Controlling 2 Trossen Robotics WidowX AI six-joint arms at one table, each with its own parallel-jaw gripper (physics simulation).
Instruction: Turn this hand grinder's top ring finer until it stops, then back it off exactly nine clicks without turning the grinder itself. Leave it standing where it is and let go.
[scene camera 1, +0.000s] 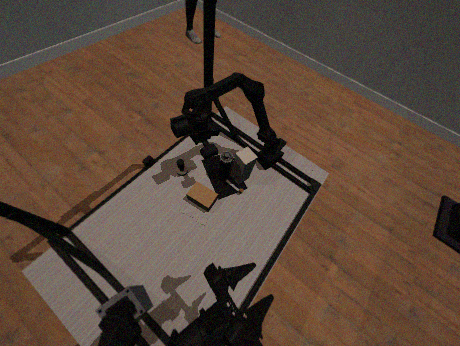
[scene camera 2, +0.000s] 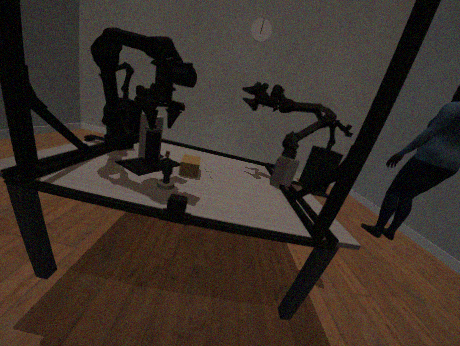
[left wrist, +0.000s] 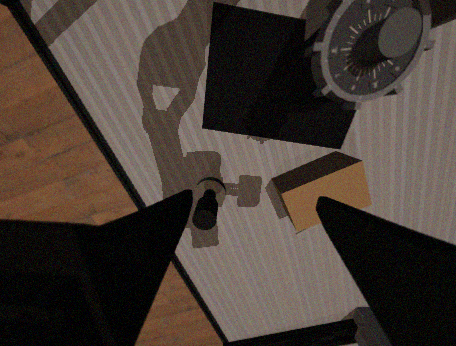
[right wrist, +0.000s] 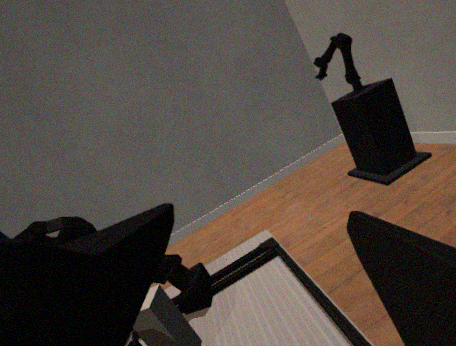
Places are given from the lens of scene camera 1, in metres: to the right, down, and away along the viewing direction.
right gripper (scene camera 1: 264, 280): 0.07, 0.23, 0.43
dark base plate (scene camera 1: 223, 189): -0.03, 0.08, 0.98
